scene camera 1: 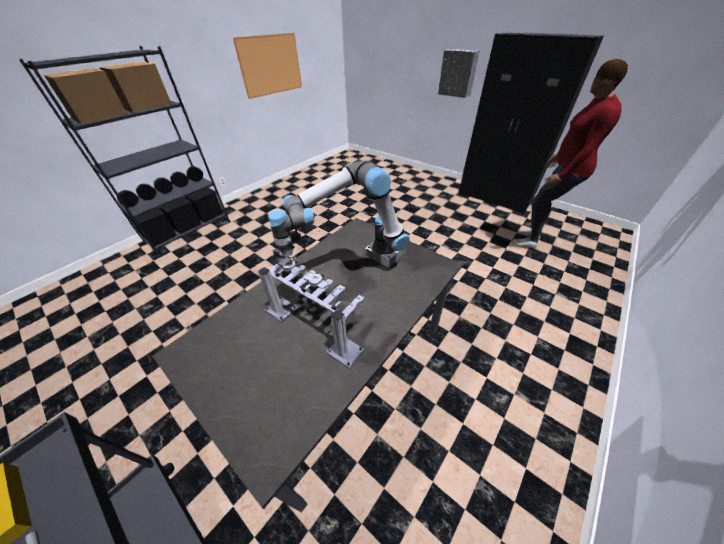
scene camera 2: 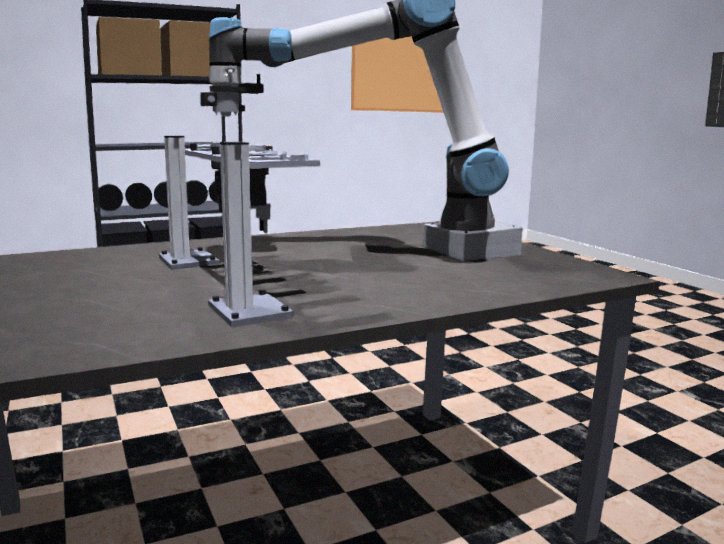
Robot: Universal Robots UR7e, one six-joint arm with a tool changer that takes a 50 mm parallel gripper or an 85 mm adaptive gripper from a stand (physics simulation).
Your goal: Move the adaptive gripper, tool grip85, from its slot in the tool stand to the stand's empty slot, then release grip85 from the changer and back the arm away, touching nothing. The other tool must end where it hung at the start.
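Places are measured from the arm's base along level axes (x back, y right, z up), in metres.
Pixels of known places: arm's base, origin of its link: (scene camera 1: pixel 384 247) (scene camera 2: pixel 467 226).
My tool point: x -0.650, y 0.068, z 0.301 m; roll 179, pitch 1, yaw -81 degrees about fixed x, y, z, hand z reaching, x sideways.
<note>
For each thing: its middle in the pictures, then the offset to it from my tool point. "pt": a spot on its surface instead. Level surfaces: height alone.
- dark tool, middle of its body: (scene camera 2: pixel 253 189) (scene camera 1: pixel 318 291) dz -0.171, dx +0.032, dy -0.176 m
- round tool top, a spot on its surface: (scene camera 1: pixel 312 277) pt dz -0.076, dx +0.023, dy -0.160 m
- dark table, height of its surface: dz -0.373 m
The tool stand (scene camera 1: pixel 340 333) (scene camera 2: pixel 236 233) has two upright posts and a slotted top rail. The arm's tool changer (scene camera 1: pixel 284 258) (scene camera 2: pixel 226 104) points down above the stand's far-left end in the scene camera 1 view. In the scene camera 2 view, a gap separates its underside from the rail, and no tool shows on it. A dark tool (scene camera 2: pixel 257 187) hangs under the rail, partly hidden by the near post. A round tool top (scene camera 1: pixel 312 277) sits in a middle slot. Which tool is grip85 is too small to tell, and the finger opening cannot be made out.
The stand's posts are bolted to the dark table (scene camera 1: pixel 234 397) (scene camera 2: pixel 105 310). The arm's base (scene camera 1: pixel 383 255) (scene camera 2: pixel 472 240) is behind the stand. A person in red (scene camera 1: pixel 591 131) stands by the black cabinet (scene camera 1: pixel 520 116). A shelf rack (scene camera 1: pixel 190 116) (scene camera 2: pixel 89 128) with boxes stands at the wall.
</note>
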